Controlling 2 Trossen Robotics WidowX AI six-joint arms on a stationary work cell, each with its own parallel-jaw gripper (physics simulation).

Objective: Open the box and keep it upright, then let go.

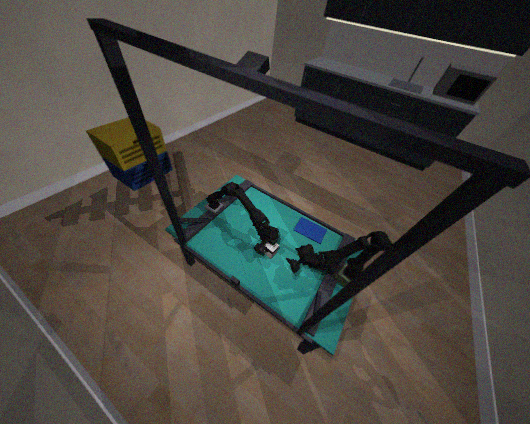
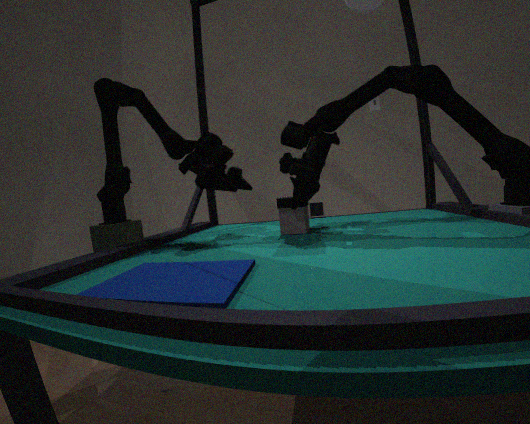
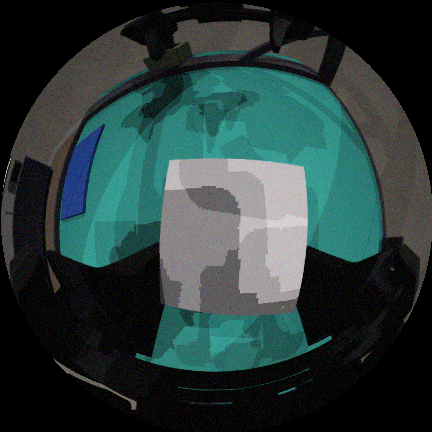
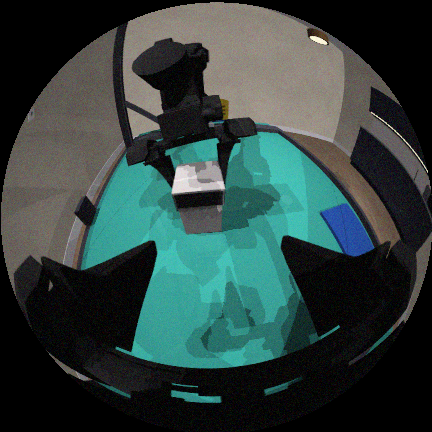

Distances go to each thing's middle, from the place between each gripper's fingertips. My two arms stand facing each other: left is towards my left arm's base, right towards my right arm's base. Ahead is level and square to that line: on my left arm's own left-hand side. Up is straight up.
Scene:
Right now the flat blue panel (image 2: pixel 210 284) is 34 cm ahead of my right hand, 12 cm below it and 4 cm to the right of it.
Now: left hand 33 cm short of the flat blue panel, 17 cm to the left of it and 6 cm above it.

